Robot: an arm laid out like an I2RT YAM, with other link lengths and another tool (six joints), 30 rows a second.
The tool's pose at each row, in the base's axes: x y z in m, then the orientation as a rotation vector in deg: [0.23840 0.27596 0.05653 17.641 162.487 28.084]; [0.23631 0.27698 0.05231 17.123 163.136 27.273]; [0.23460 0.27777 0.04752 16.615 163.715 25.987]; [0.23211 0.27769 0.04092 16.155 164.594 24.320]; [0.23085 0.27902 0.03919 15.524 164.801 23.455]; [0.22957 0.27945 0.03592 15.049 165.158 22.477]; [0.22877 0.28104 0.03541 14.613 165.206 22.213]
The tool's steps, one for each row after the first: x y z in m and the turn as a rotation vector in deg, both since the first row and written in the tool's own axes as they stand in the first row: [0.00309 -0.00089 0.00358 0.614 0.457 -0.391]; [0.00589 -0.00213 0.00773 1.521 0.750 -0.829]; [0.00957 -0.00494 0.01304 2.739 1.267 -1.246]; [0.01145 -0.00454 0.01468 3.285 1.313 -1.749]; [0.01344 -0.00550 0.01744 3.948 1.484 -2.142]; [0.01469 -0.00435 0.01816 4.089 1.495 -2.461]
